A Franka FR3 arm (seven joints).
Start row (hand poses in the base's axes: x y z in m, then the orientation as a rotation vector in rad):
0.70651, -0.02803, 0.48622, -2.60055, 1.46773, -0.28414
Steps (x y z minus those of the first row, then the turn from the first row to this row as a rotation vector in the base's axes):
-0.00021, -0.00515, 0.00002, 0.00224, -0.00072, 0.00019
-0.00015, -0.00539, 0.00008, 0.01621, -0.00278, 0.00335
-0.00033, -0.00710, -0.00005, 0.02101, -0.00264, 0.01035
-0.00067, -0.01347, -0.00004, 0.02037, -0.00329, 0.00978
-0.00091, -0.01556, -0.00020, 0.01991, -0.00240, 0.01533
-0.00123, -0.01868, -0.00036, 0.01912, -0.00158, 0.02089
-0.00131, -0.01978, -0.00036, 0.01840, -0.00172, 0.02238
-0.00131, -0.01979, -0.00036, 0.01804, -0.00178, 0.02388
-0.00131, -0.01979, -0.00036, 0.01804, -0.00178, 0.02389
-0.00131, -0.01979, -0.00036, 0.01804, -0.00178, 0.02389
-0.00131, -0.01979, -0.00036, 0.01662, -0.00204, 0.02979
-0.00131, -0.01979, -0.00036, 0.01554, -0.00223, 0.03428
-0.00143, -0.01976, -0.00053, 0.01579, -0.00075, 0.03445
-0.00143, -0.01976, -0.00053, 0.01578, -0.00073, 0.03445
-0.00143, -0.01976, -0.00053, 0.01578, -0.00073, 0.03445
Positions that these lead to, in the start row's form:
0.70630, -0.03318, 0.48624, -2.59856, 1.46671, -0.28322
0.70636, -0.03342, 0.48630, -2.58868, 1.45851, -0.27421
0.70618, -0.03513, 0.48617, -2.58958, 1.44806, -0.26939
0.70584, -0.04150, 0.48618, -2.58937, 1.44876, -0.27078
0.70560, -0.04359, 0.48602, -2.59380, 1.44173, -0.26940
0.70528, -0.04671, 0.48586, -2.59843, 1.43473, -0.26837
0.70520, -0.04781, 0.48586, -2.59988, 1.43285, -0.26895
0.70520, -0.04782, 0.48586, -2.60109, 1.43091, -0.26914
0.70520, -0.04782, 0.48586, -2.60110, 1.43089, -0.26914
0.70520, -0.04782, 0.48586, -2.60110, 1.43089, -0.26914
0.70520, -0.04782, 0.48586, -2.60586, 1.42322, -0.26992
0.70520, -0.04782, 0.48586, -2.60946, 1.41737, -0.27050
0.70508, -0.04779, 0.48569, -2.61015, 1.41755, -0.26842
0.70508, -0.04779, 0.48569, -2.61016, 1.41755, -0.26841
0.70508, -0.04779, 0.48569, -2.61016, 1.41755, -0.26841

